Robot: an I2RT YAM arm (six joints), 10 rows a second.
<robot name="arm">
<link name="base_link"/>
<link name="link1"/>
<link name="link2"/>
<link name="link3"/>
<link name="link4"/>
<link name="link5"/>
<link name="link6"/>
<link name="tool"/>
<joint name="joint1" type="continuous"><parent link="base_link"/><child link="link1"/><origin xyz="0.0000 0.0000 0.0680"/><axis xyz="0 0 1"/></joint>
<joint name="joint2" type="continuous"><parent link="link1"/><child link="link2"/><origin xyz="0.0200 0.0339 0.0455"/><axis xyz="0 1 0"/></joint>
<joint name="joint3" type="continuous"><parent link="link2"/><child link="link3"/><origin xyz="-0.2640 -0.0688 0.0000"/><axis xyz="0 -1 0"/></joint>
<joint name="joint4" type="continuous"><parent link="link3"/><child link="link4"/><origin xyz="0.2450 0.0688 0.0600"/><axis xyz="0 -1 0"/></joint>
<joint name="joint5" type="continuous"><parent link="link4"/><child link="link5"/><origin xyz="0.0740 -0.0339 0.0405"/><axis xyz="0 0 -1"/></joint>
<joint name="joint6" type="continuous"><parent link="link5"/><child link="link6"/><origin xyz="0.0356 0.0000 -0.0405"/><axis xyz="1 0 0"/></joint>
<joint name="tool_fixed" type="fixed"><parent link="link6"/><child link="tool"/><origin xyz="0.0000 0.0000 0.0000" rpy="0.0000 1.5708 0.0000"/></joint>
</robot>
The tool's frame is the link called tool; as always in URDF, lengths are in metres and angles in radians. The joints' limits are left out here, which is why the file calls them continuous.
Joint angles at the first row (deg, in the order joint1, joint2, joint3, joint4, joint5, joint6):
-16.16, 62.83, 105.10, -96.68, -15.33, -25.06
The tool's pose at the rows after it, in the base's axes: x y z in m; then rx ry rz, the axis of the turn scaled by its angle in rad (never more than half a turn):
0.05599 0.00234 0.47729 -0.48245 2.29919 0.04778
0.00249 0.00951 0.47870 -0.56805 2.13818 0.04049
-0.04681 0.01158 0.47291 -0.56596 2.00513 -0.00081
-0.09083 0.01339 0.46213 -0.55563 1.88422 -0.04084
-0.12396 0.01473 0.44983 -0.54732 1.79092 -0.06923
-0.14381 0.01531 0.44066 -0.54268 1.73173 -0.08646
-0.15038 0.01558 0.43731 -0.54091 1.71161 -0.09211
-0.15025 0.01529 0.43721 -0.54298 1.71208 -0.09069
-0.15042 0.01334 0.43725 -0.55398 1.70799 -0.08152
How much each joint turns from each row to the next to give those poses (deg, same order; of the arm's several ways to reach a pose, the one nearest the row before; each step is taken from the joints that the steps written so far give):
8.79, -7.69, -0.07, 0.04, -0.15, 0.16
4.64, -8.31, 0.07, -0.04, -0.19, 0.02
0.36, -7.78, 0.00, 0.00, -0.03, -0.02
0.00, -7.06, 0.11, 0.00, 0.02, -0.01
0.02, -5.51, 0.04, -0.05, -0.02, 0.03
0.09, -3.43, 0.00, 0.05, 0.02, 0.00
0.00, -1.16, 0.00, 0.02, -0.02, 0.00
0.11, 0.00, -0.04, -0.02, 0.00, -0.03
0.74, 0.00, 0.00, 0.02, 0.00, 0.00

